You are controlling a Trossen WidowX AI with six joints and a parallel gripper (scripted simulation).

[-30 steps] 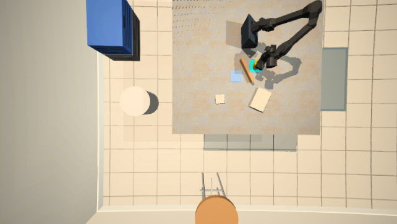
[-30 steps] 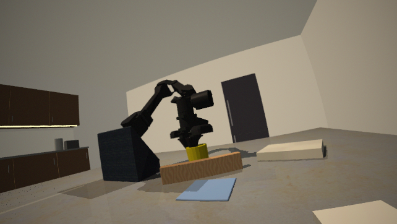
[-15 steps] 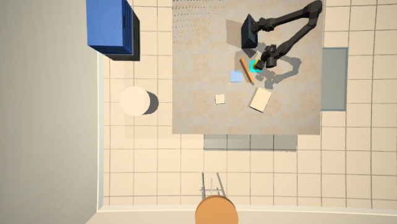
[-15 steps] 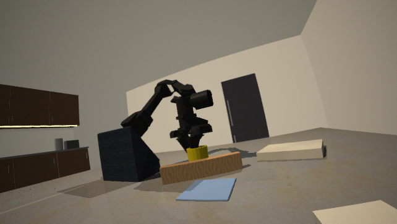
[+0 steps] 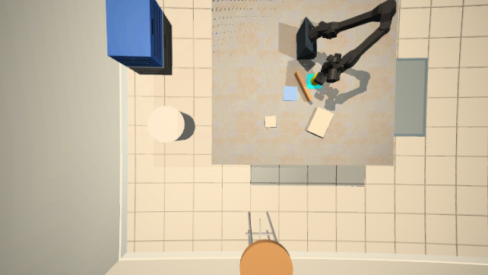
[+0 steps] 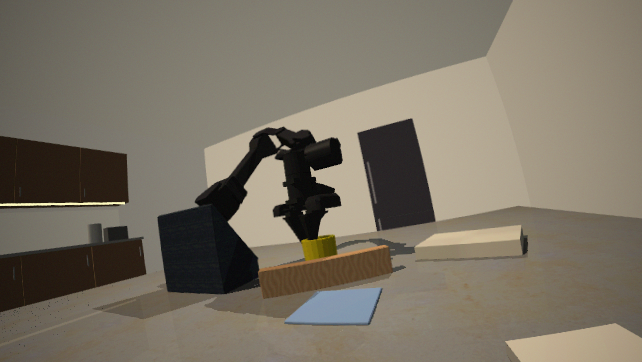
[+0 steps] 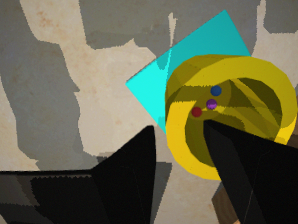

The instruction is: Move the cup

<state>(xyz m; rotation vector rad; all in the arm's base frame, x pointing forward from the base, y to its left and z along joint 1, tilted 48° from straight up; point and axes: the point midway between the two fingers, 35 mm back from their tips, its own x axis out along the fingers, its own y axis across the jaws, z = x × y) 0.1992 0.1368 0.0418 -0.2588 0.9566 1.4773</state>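
My gripper tip is now 2 cm short of the yellow cup, 1 cm to the left of it and 2 cm above it. Round my gripper tip: light blue pad: 14 cm ahead, 17 cm to the right, 6 cm below; cyan pad: 3 cm ahead, 1 cm to the right, 6 cm below; wooden bar: 8 cm ahead, 9 cm to the right, 4 cm below.
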